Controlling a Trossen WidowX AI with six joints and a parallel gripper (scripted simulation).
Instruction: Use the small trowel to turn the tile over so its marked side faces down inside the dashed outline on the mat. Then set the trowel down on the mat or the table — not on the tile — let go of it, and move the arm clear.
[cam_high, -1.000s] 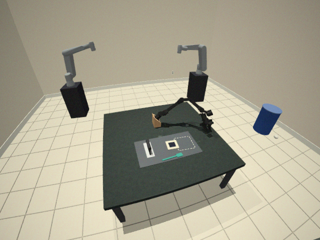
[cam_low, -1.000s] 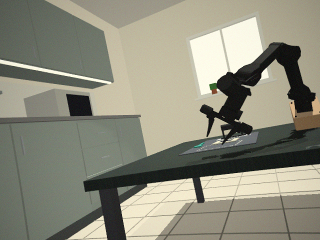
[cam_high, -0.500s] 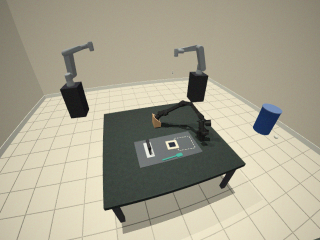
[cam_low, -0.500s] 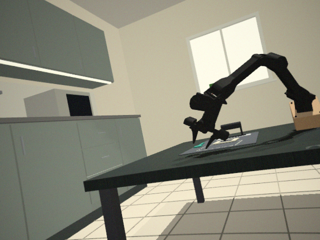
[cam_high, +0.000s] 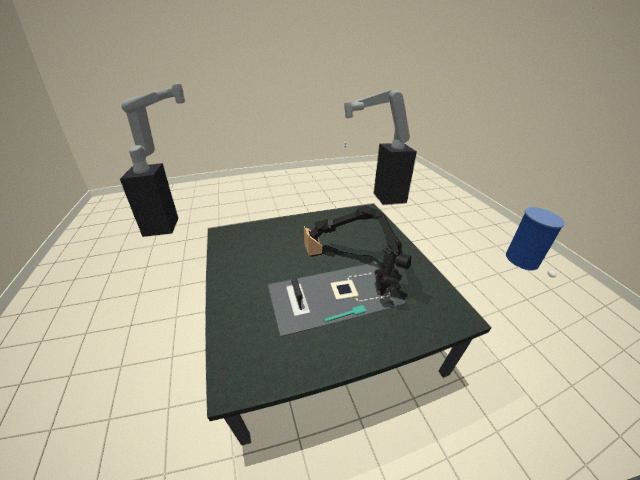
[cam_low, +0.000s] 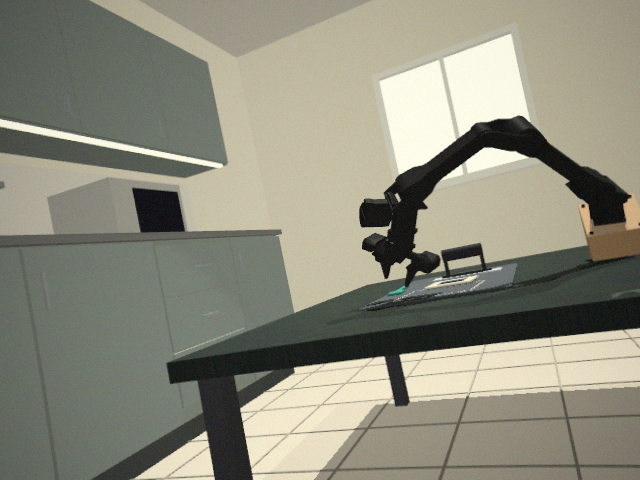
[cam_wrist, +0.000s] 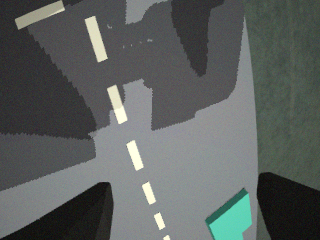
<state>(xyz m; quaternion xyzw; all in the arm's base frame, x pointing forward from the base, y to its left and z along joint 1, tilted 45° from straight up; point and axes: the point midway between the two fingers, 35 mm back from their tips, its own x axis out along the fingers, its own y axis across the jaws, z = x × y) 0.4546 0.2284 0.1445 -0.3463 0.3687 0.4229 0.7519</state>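
Right now the teal trowel is 180 mm to the right of my gripper tip, 60 mm ahead of it and 40 mm below it. Round my gripper tip: grey mat (210 mm to the right, 70 mm behind, 60 mm below); then tile (160 mm to the right, 90 mm behind, 40 mm below).
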